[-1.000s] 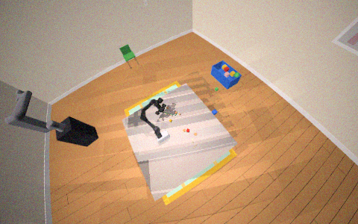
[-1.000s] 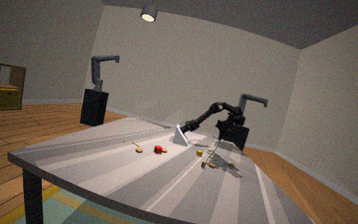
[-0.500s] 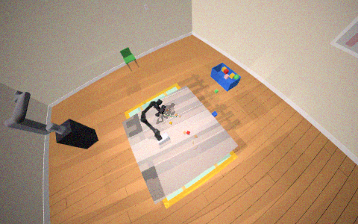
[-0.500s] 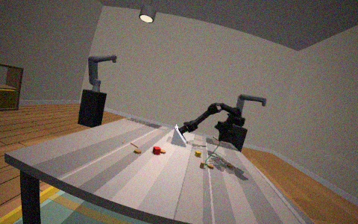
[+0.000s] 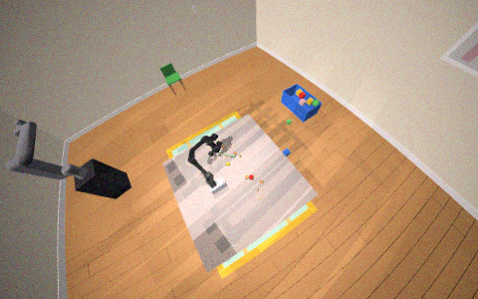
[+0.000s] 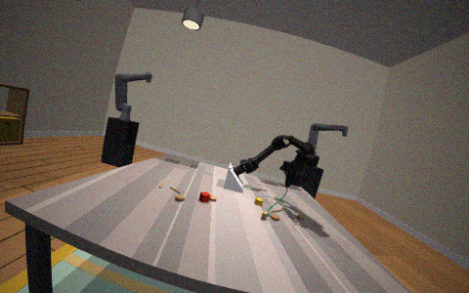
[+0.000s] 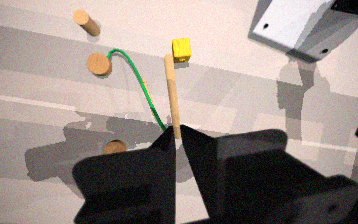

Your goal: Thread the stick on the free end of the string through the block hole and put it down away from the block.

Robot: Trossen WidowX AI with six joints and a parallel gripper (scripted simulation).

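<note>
Right now my gripper tip is 130 mm to the left of the yellow wooden block, 110 mm above it and 10 mm short of it. From my gripper tip the other things lie so: short wooden cylinder 180 mm ahead, 140 mm to the right, 110 mm below; thin wooden stick 10 mm to the right, 10 mm above; round wooden button 160 mm ahead, 120 mm below, 70 mm to the right.
</note>
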